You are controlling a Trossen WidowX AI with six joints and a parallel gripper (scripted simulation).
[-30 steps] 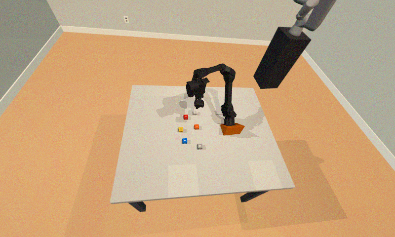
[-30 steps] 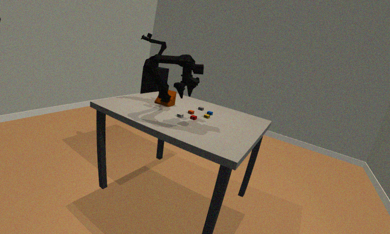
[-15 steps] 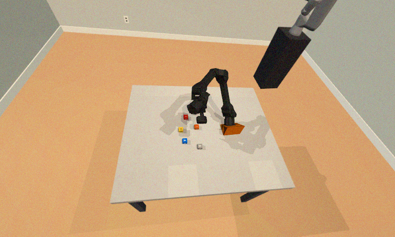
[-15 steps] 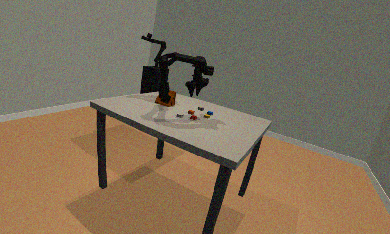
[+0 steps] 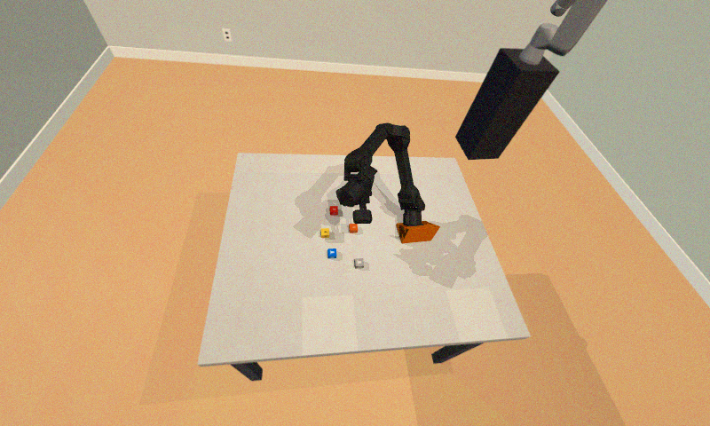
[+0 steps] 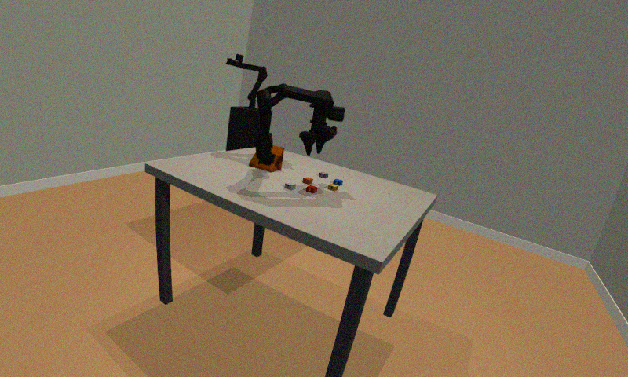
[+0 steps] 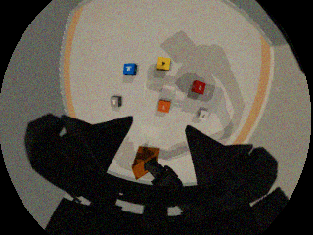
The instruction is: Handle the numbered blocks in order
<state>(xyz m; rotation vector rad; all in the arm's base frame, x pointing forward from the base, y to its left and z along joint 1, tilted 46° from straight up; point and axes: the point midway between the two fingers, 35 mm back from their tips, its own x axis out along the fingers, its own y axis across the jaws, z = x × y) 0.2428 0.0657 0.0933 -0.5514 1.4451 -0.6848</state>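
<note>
My gripper tip is now 1 cm to the left of the orange block and 12 cm above it. From my gripper tip the other things lie so: red block: 6 cm ahead, 11 cm to the right, 12 cm below; then blue block: 10 cm ahead, 9 cm to the left, 12 cm below; then yellow block: 12 cm ahead, 12 cm below.
</note>
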